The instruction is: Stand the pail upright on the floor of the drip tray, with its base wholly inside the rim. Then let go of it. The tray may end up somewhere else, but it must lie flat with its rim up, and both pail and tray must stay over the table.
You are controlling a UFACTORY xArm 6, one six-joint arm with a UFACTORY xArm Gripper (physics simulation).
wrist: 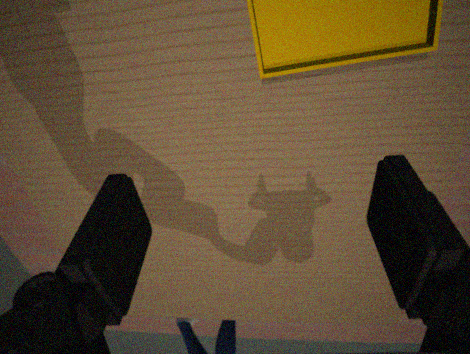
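The yellow drip tray lies flat with its rim up at the top right of the wrist view, and its far part is cut off by the frame. The stretch that shows of its floor has nothing on it. My gripper is wide open and empty above the table, with the tray beyond the fingertips, towards the top of the view. I cannot make out the pail in this view.
The wooden table top carries the arm's long shadow, on the left and in the middle. A table edge crosses the bottom of the view. Two narrow dark blue pieces show at that edge, cut off by the frame; I cannot tell what they belong to.
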